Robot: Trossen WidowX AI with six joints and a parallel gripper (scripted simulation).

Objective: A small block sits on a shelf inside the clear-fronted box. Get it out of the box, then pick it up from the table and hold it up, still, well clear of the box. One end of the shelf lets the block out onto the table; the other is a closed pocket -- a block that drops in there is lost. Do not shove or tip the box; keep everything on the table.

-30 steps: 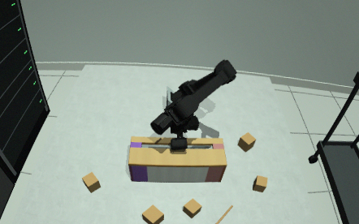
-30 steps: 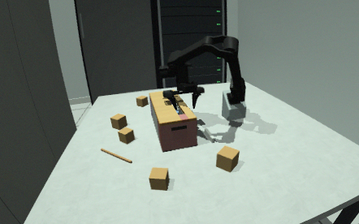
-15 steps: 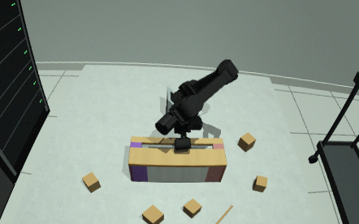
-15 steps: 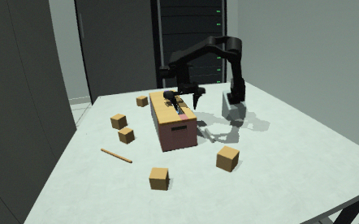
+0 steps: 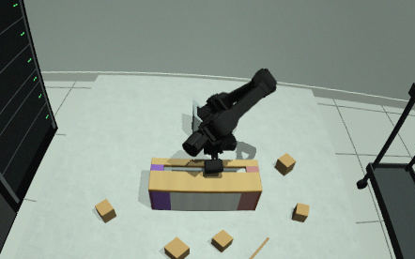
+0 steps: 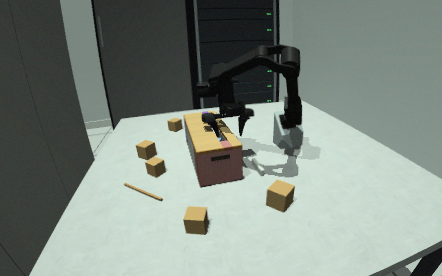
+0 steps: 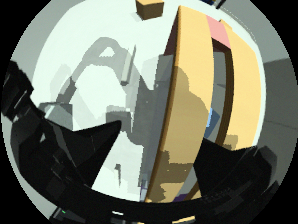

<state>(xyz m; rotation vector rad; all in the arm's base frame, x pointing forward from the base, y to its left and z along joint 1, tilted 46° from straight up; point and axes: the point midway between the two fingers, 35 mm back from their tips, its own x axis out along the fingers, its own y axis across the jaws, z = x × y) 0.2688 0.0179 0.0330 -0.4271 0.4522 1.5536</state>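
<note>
My gripper tip is now 40 mm short of the box, 40 mm to the left of it and 30 mm above it. Also, from my gripper tip: thin wooden stick 340 mm ahead, 120 mm to the left, 80 mm below; then blue block 60 mm ahead, 20 mm to the left.
</note>
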